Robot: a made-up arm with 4 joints. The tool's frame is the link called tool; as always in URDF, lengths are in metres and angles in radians. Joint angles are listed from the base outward. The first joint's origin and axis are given. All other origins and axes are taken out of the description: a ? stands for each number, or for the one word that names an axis. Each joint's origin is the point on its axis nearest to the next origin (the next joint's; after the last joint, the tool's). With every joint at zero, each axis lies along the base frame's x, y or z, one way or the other. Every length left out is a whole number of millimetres.
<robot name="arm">
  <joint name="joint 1" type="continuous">
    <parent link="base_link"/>
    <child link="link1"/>
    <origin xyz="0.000 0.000 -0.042" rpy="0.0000 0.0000 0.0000"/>
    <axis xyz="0 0 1"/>
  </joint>
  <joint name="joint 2" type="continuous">
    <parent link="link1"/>
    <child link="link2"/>
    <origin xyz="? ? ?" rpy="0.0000 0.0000 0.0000"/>
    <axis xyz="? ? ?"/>
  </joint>
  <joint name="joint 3" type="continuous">
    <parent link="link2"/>
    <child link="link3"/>
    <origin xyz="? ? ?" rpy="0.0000 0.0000 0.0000"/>
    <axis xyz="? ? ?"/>
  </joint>
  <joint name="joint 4" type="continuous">
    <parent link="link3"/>
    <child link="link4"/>
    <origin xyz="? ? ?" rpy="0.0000 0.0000 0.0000"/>
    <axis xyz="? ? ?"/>
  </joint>
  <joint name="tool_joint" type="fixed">
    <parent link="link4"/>
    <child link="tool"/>
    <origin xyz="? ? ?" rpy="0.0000 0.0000 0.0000"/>
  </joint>
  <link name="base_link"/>
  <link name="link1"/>
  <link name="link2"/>
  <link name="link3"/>
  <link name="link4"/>
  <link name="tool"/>
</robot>
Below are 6 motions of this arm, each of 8 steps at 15 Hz.
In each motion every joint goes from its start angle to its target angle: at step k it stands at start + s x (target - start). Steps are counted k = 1, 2, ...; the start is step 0. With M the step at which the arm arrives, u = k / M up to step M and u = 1 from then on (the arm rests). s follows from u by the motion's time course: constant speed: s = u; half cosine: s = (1 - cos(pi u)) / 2; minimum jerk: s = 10 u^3 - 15 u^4 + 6 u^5.
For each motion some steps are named. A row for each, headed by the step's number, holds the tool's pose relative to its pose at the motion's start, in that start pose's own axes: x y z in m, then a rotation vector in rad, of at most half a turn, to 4 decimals.
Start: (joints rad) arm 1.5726 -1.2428 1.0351 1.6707
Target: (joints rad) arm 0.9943 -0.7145 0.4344 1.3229
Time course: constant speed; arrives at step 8
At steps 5, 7, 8:
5: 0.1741 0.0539 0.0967 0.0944 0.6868 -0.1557
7: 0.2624 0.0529 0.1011 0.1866 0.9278 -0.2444
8: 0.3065 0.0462 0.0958 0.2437 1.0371 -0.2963

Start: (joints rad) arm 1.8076 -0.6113 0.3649 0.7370
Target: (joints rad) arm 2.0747 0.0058 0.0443 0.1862
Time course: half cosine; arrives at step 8
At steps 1, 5, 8:
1: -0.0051 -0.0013 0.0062 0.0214 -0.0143 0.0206
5: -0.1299 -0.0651 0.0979 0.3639 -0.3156 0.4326
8: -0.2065 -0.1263 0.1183 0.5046 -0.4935 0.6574

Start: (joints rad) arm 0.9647 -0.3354 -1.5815 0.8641
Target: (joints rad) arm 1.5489 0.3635 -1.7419 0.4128
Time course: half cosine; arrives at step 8
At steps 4, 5, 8:
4: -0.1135 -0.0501 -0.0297 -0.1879 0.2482 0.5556
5: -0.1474 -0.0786 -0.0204 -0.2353 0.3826 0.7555
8: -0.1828 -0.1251 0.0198 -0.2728 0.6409 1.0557

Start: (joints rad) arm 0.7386 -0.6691 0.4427 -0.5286
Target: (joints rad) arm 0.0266 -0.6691 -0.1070 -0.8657
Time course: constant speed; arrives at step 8
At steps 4, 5, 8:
4: 0.0069 -0.1992 0.1774 0.4515 -0.2143 -0.1035
5: -0.0064 -0.2609 0.2085 0.5501 -0.2874 -0.1368
8: -0.0871 -0.4529 0.2602 0.8009 -0.5464 -0.2592

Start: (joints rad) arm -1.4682 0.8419 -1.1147 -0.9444
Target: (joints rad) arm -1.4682 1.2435 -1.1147 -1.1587
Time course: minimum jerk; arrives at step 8
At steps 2, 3, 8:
2: -0.0150 0.0238 0.0006 -0.0150 -0.0106 0.0595
3: -0.0421 0.0618 0.0005 -0.0403 -0.0274 0.1582
8: -0.1834 0.1972 -0.0173 -0.1549 -0.0885 0.5743

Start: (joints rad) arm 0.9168 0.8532 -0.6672 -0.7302
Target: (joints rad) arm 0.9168 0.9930 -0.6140 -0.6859
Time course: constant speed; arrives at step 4
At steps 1, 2, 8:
1: -0.0104 0.0127 -0.0047 -0.0283 -0.0118 0.0104
2: -0.0210 0.0250 -0.0097 -0.0565 -0.0242 0.0204
8: -0.0423 0.0481 -0.0210 -0.1132 -0.0506 0.0393

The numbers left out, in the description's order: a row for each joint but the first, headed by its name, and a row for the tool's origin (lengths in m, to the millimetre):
joint 2: xyz 0.029 -0.015 0.000, axis 0 -1 0
joint 3: xyz 0.026 0.000 0.104, axis -1 0 0
joint 4: xyz 0.000 0.376 0.124, axis 0 0 -1
tool: xyz 0.115 0.053 0.000

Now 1 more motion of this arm.
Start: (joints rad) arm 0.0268 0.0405 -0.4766 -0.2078
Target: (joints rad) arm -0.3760 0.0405 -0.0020 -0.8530
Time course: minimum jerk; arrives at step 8
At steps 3, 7, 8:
3: 0.0289 0.0079 -0.0561 -0.1420 -0.0029 0.0757
7: 0.1086 -0.0399 -0.2118 -0.4590 0.1552 0.2343
8: 0.1102 -0.0421 -0.2153 -0.4646 0.1613 0.2372

